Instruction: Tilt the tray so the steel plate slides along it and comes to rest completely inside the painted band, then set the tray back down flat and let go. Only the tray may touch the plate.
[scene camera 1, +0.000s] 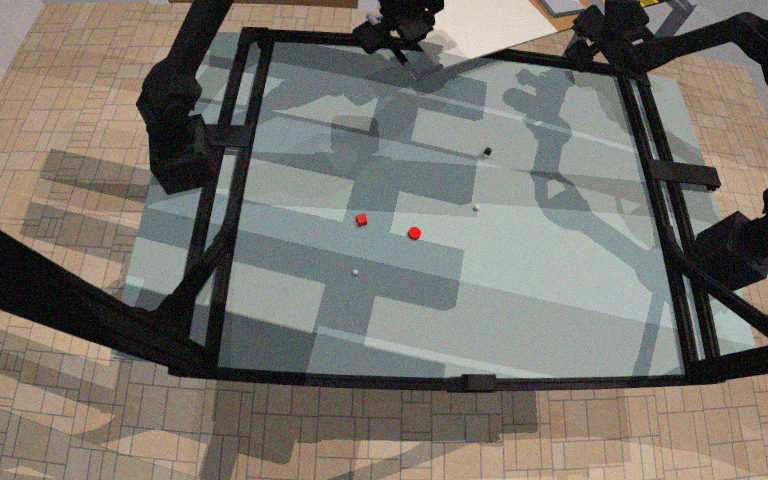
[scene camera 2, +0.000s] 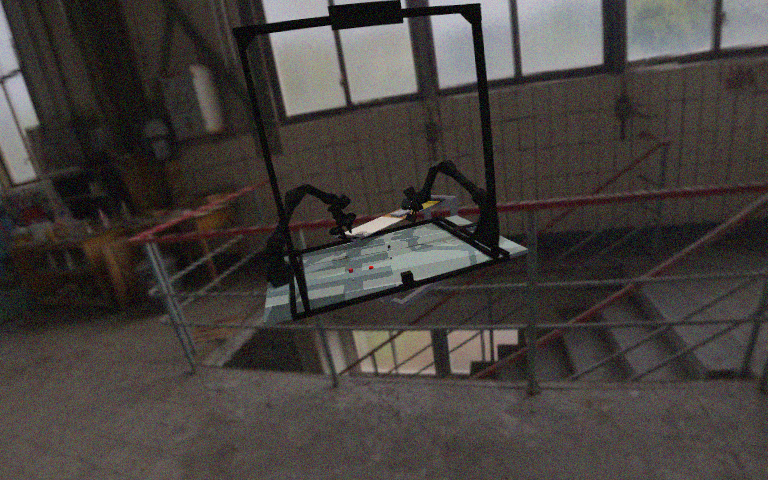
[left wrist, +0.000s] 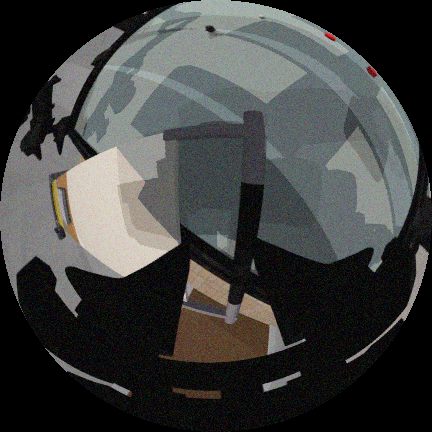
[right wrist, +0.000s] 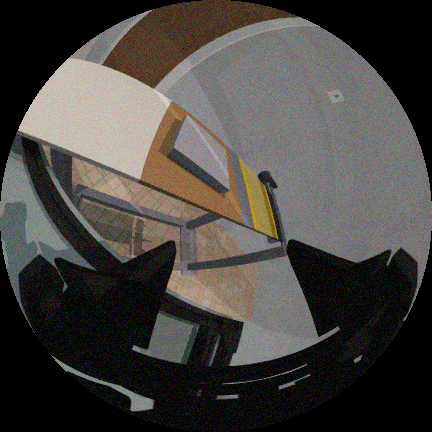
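The tray (scene camera 1: 496, 24) (scene camera 2: 377, 223) (left wrist: 100, 201) (right wrist: 88, 116) is a long board beyond the table's far edge, cream at one end and orange at the other. In the right wrist view the grey steel plate (right wrist: 201, 155) lies on the orange part, just short of the yellow painted band (right wrist: 259, 205). My left gripper (scene camera 1: 403, 21) (scene camera 2: 341, 224) (left wrist: 220, 245) is half open at the cream end, and the tray's dark handle bar (left wrist: 245, 209) runs loose between its fingers. My right gripper (scene camera 1: 592, 29) (scene camera 2: 412, 205) (right wrist: 233, 246) is wide open at the band end, just in front of the grey handle frame (right wrist: 238, 257).
The grey table (scene camera 1: 525, 286) has a black frame (scene camera 1: 244, 143) around it, with tall uprights (scene camera 2: 484, 119). A red cube (scene camera 1: 361, 219), a red disc (scene camera 1: 414, 232), two small white balls (scene camera 1: 354, 272) (scene camera 1: 475, 208) and a small black piece (scene camera 1: 487, 151) lie on it.
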